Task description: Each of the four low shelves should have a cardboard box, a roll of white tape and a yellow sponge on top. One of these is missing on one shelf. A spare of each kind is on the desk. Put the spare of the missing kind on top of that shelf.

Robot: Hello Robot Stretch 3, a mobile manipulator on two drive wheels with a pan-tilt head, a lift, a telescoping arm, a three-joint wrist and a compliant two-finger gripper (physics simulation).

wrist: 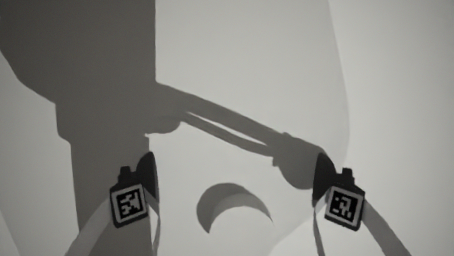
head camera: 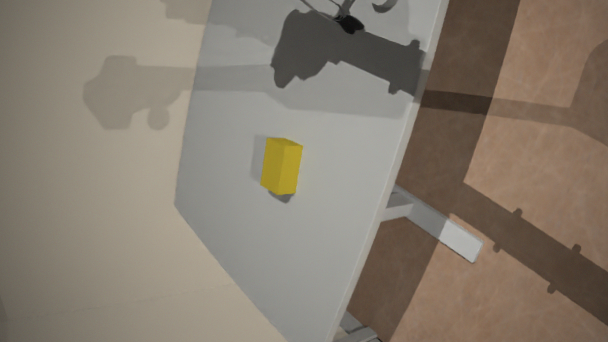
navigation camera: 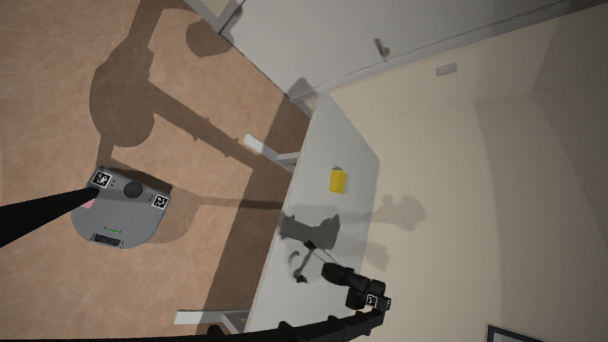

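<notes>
A yellow sponge lies on the desk. My gripper is open over the desk, its two fingers wide apart with nothing held. In the head view one dark fingertip shows at the top. The white tape roll appears low between the fingers in the wrist view, pale against the desk, with a dark crescent shadow along its edge. Its height relative to the fingertips is hard to tell. The cardboard box and the low shelves do not show in these views.
My base stands on the brown floor beside the desk's long side. Desk legs stick out towards the floor. A wall runs behind the desk, and a grey door is beyond its far end.
</notes>
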